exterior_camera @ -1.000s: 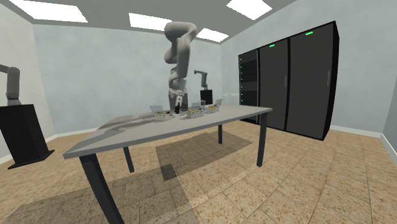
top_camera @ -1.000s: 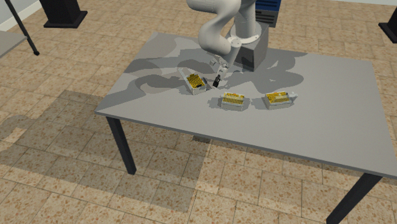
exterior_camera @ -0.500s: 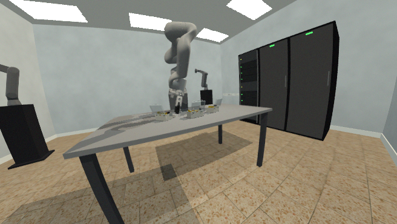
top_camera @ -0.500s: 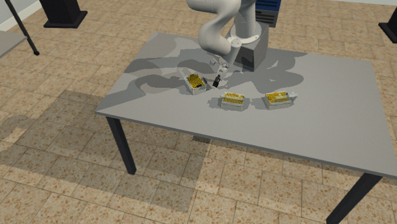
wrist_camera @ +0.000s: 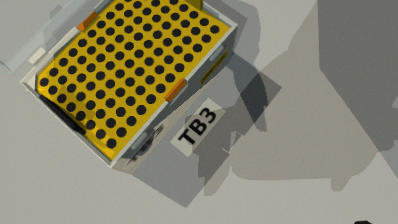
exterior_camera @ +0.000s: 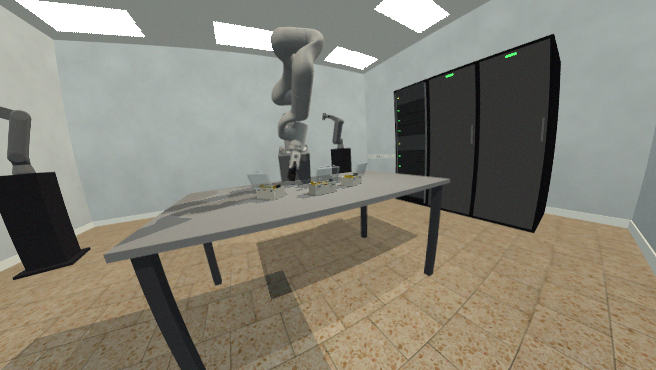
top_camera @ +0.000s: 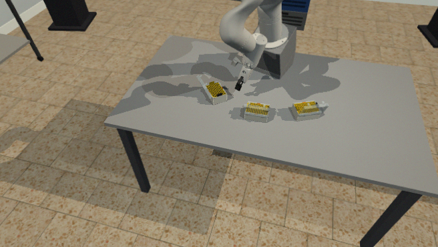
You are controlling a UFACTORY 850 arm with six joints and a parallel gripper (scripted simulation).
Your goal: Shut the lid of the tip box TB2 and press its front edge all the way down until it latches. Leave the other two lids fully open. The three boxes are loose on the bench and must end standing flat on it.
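Now: the yellow rack 14 cm to the right of my hand, 3 cm below it and 2 cm ahead of it. Also, from my hand: clear lid 20 cm to the right, 5 cm ahead, 2 cm above.
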